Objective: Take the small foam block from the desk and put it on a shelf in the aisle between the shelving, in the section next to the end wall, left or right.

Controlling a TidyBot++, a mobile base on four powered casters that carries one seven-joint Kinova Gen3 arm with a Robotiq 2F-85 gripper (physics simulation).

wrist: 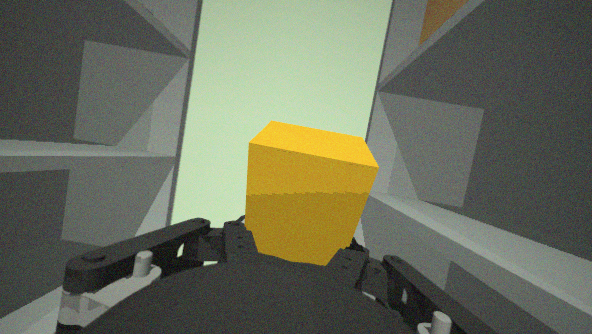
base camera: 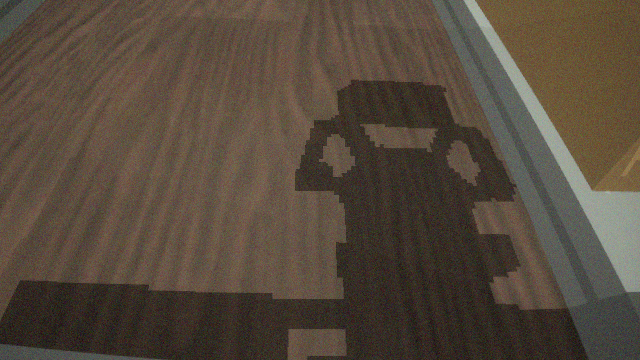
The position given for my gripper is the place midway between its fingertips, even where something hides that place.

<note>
I see my gripper (wrist: 296,230) and a yellow foam block (wrist: 306,189).
The base camera view misses the yellow foam block: it is out of frame.
</note>
